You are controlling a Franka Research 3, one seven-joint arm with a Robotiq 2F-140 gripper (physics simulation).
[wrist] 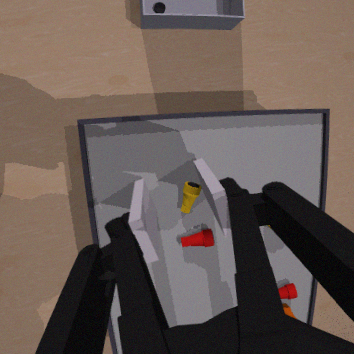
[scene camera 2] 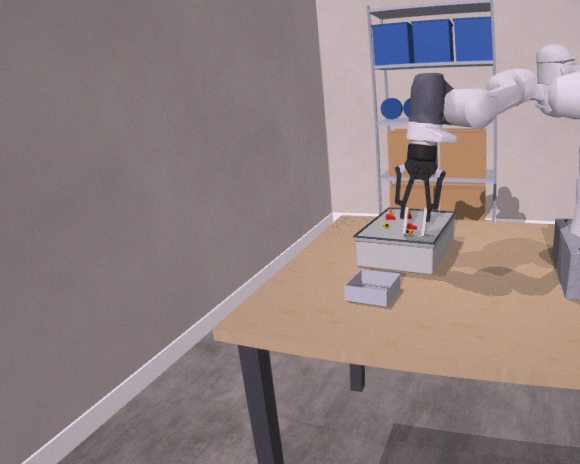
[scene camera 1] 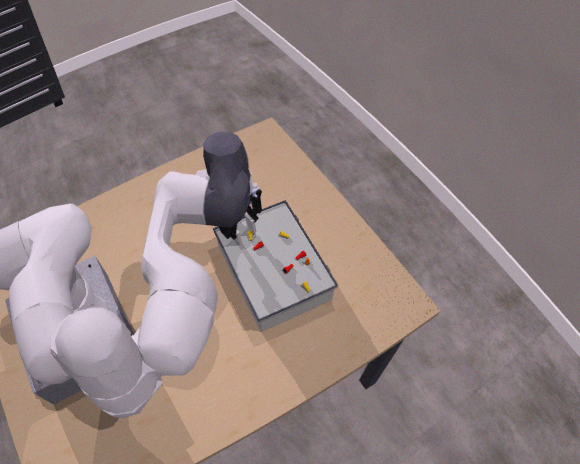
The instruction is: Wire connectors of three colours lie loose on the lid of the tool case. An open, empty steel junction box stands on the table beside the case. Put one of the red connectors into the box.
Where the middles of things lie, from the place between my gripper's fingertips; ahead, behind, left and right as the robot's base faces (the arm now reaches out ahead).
Labels:
Right now my hand is 9 cm to the left of the tool case (scene camera 1: 272,296), 5 cm short of it and 4 cm above it. The rest, counted from my hand: steel junction box (scene camera 2: 367,286): 21 cm to the left, 7 cm below, 3 cm ahead.

